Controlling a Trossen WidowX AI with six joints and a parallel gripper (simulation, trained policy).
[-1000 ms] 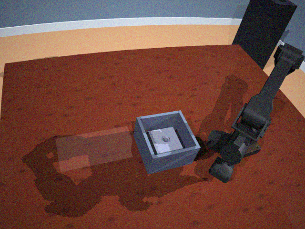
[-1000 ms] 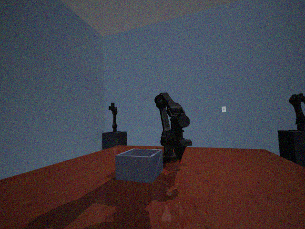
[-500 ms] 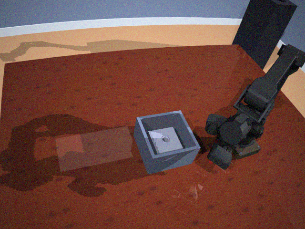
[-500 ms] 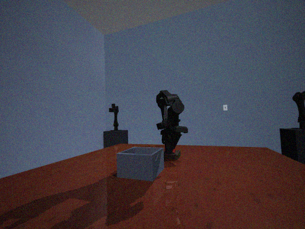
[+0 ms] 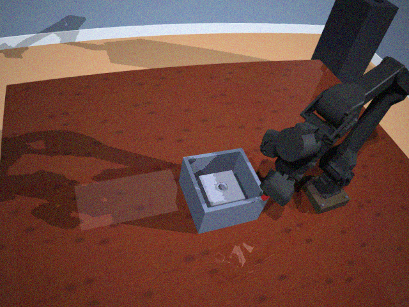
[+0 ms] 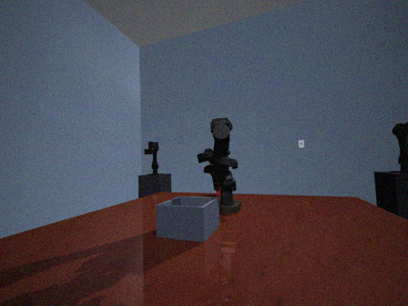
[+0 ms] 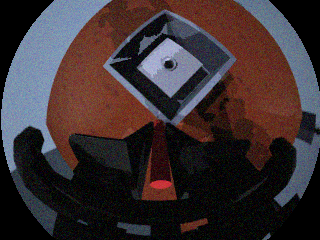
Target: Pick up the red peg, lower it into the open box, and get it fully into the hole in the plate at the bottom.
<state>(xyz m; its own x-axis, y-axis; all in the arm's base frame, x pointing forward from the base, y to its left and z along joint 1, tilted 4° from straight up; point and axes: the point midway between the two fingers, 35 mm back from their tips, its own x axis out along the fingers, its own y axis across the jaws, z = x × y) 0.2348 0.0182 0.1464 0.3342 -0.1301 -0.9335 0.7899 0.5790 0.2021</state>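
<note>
The plate is 6 cm ahead of my gripper tip, 8 cm to the right of it and 8 cm below it. Round my gripper tip: red peg (1 cm behind, 1 cm to the left, 2 cm above); then grey box (6 cm ahead, 8 cm to the right, 10 cm below).
</note>
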